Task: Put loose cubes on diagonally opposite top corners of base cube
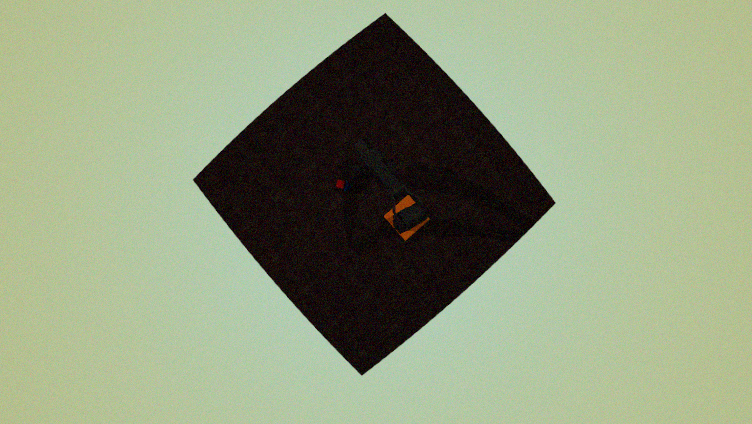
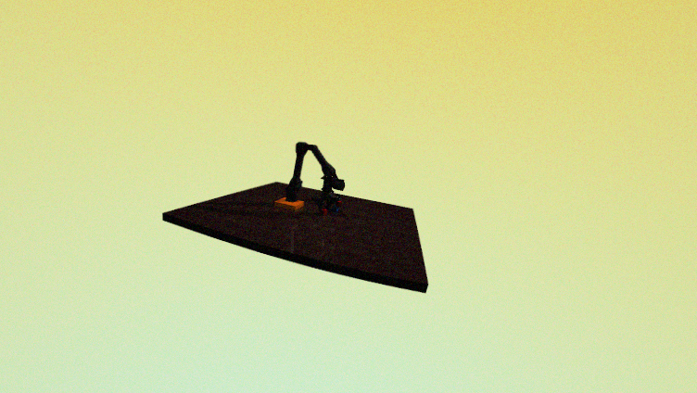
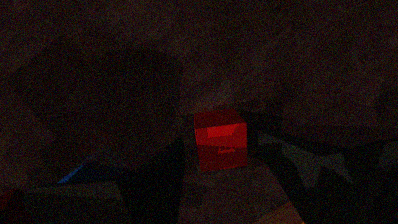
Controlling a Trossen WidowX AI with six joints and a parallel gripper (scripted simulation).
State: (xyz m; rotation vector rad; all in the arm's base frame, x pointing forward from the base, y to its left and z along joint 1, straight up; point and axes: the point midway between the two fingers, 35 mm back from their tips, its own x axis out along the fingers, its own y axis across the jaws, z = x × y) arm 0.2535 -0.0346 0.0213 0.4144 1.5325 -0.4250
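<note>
My gripper tip is now 140 mm to the right of the blue cube and 30 mm short of it.
</note>
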